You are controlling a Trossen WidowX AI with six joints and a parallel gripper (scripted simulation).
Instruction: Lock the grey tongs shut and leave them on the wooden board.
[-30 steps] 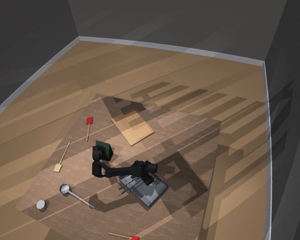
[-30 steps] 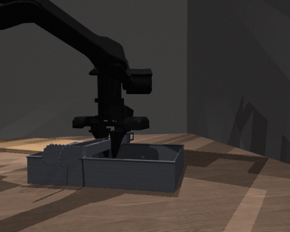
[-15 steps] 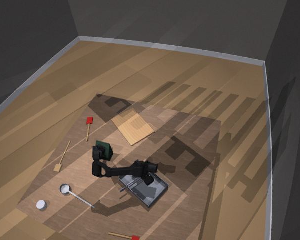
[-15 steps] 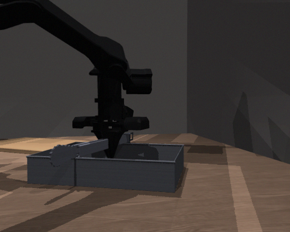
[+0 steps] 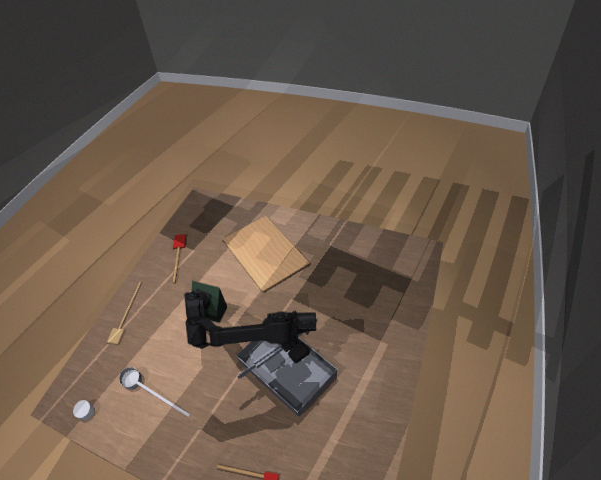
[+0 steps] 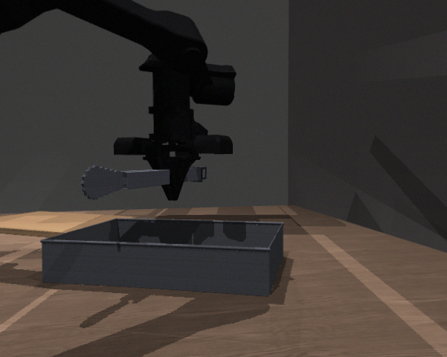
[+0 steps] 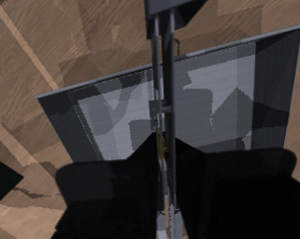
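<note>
Right now the wooden board is 31 cm behind my gripper tip, 42 cm to the left of it and 9 cm below it. From my gripper tip the other things lie so: roasting tin 4 cm to the right, 7 cm below; red spatula 68 cm behind, 28 cm to the left, 9 cm below.
</note>
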